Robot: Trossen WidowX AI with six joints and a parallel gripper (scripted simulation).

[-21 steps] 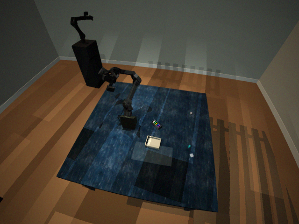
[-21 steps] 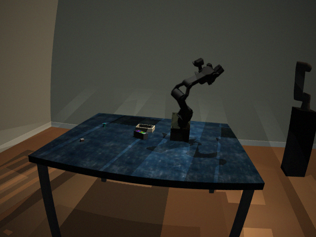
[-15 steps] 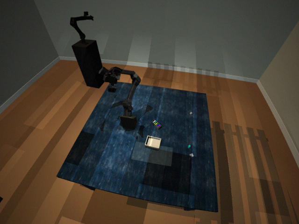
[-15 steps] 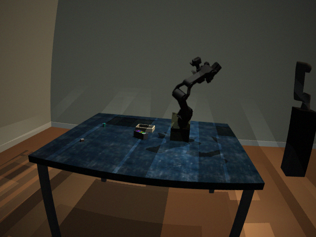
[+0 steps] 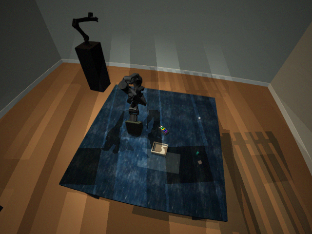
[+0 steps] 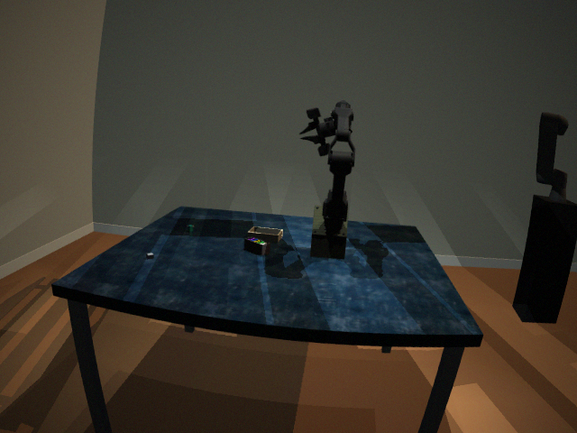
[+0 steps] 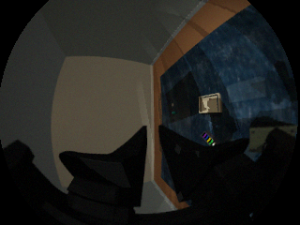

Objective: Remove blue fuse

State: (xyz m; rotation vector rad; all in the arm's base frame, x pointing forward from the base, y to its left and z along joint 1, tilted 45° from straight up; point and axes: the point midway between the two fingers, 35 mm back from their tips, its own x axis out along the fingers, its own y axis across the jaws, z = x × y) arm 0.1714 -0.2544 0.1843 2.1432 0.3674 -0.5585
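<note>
The white tray lies 14 cm ahead of my gripper tip, 8 cm to the right of it and 44 cm below it.
</note>
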